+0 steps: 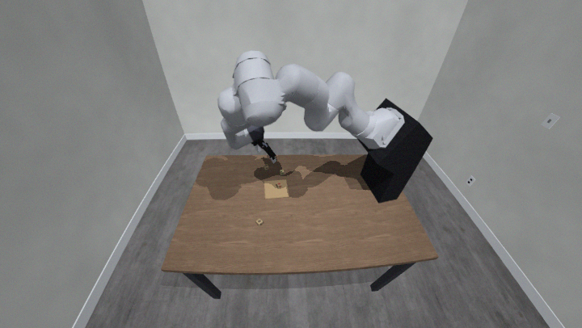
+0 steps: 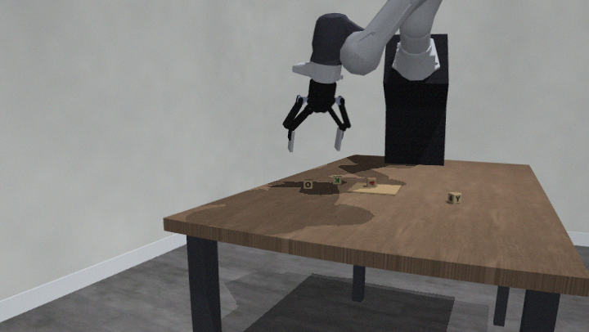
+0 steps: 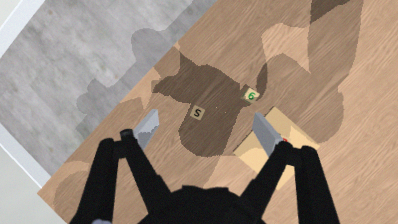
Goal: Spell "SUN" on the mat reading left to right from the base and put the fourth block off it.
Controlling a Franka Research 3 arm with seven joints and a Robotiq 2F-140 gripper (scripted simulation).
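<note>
Now: the U block 9 cm behind my hand, 5 cm to the left of it and 11 cm below it. The rest, counted from my hand: S block (1 cm ahead, 2 cm to the right, 11 cm below); then tan mat (4 cm behind, 18 cm to the left, 12 cm below).
</note>
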